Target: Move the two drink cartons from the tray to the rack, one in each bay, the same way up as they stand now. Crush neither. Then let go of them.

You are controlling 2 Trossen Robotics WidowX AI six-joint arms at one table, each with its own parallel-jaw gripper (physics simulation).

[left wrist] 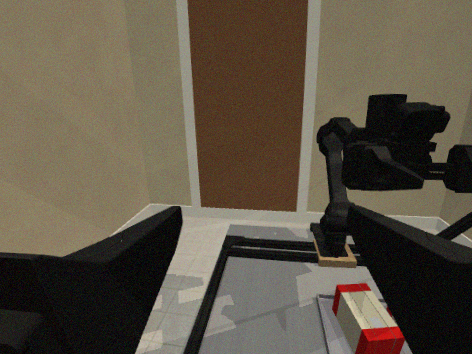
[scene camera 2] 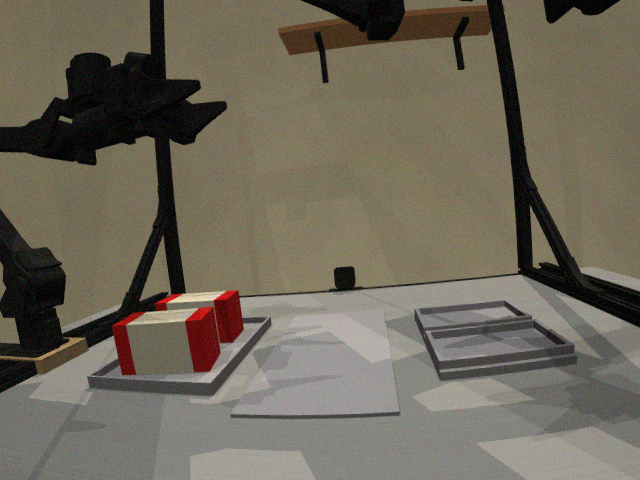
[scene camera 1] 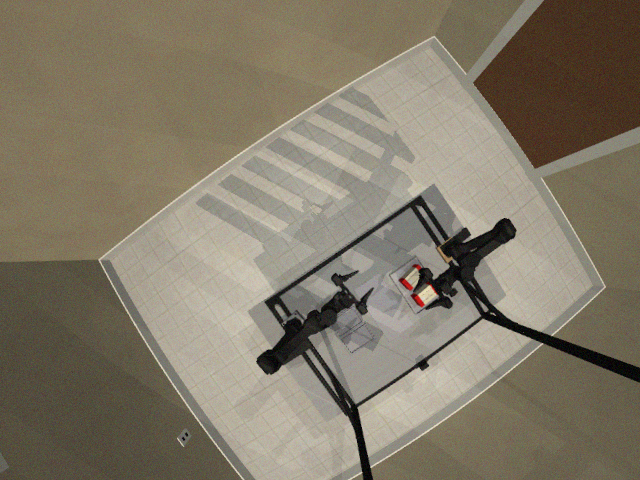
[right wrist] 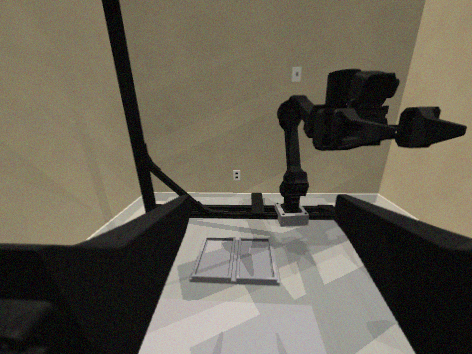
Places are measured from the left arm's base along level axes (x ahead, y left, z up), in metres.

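Pixels of known places: left gripper, fingertip midpoint: (left wrist: 264, 214) (scene camera 1: 366, 279) (right wrist: 430, 131); right gripper, fingertip midpoint: (left wrist: 464, 185) (scene camera 2: 214, 95) (scene camera 1: 419, 300) (right wrist: 262, 201); left arm's base, origin of the base link: (scene camera 1: 294, 325) (right wrist: 290, 208); right arm's base, origin of the base link: (left wrist: 333, 249) (scene camera 2: 42, 347) (scene camera 1: 449, 250).
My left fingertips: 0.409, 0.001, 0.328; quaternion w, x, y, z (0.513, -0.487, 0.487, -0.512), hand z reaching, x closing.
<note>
Ahead of a thing's pixels: the offset from my left fingertips to its top centre, as dx, dy, dz. Level surfaces: height alone.
Two box-shaped cartons, cream with red ends, lie lengthwise side by side in the grey tray @(+0.197, -0.267, -0.356) (scene camera 1: 402, 294) (scene camera 2: 149, 385) (left wrist: 323, 320). One carton @(+0.205, -0.210, -0.297) (scene camera 1: 408, 280) (scene camera 2: 160, 343) (left wrist: 367, 312) is nearer in scene camera 2; the other carton @(+0.198, -0.320, -0.297) (scene camera 1: 425, 295) (scene camera 2: 229, 317) is behind it. The grey two-bay rack @(-0.210, -0.220, -0.352) (scene camera 1: 361, 346) (scene camera 2: 506, 356) (right wrist: 234, 260) is empty. My right gripper (scene camera 1: 422, 297) (scene camera 2: 211, 94) (right wrist: 262, 201) is open and empty, high above the tray. My left gripper (scene camera 1: 364, 280) (left wrist: 264, 214) is open and empty, high up near the rack's side; scene camera 2 cuts it off at the top.
A thin flat pale mat @(dz -0.368) (scene camera 2: 330, 382) (right wrist: 240, 320) lies between tray and rack. Black frame posts (scene camera 2: 509, 87) rise at the table's corners. A small black block (scene camera 2: 344, 277) stands at the table's far edge. A wooden shelf (scene camera 2: 434, 23) is on the wall.
</note>
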